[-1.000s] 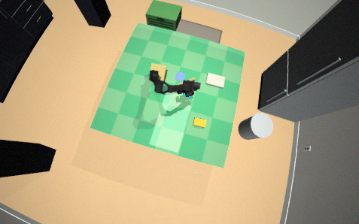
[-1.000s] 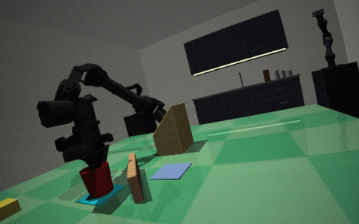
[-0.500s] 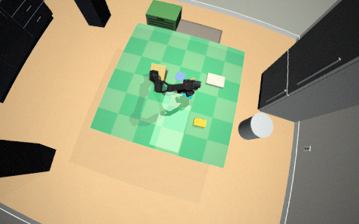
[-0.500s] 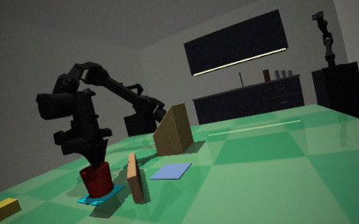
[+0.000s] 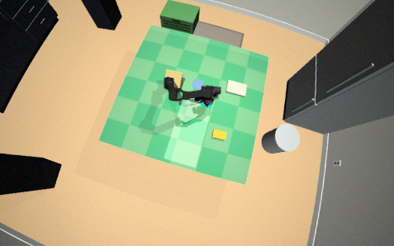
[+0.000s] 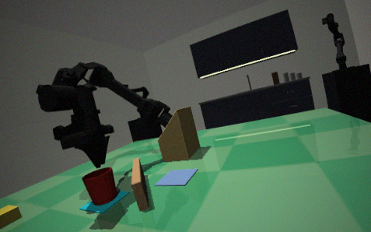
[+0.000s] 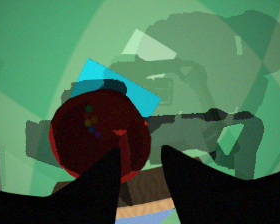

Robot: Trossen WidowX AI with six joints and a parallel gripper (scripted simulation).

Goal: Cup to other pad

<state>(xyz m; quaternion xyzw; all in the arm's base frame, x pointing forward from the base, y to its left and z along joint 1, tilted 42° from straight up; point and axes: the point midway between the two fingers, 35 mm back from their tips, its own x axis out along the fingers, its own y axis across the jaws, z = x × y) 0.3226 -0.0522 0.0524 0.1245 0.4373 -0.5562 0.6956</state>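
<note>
My gripper tip is 40 mm above the red cup, 30 mm short of it and 10 mm to the right of it. Also, from my gripper tip: yellow block 250 mm to the right, 190 mm ahead, 70 mm below; then lilac-blue pad 160 mm to the left, 90 mm below, 90 mm behind; then cyan pad 90 mm below, 30 mm ahead, 10 mm to the left.
</note>
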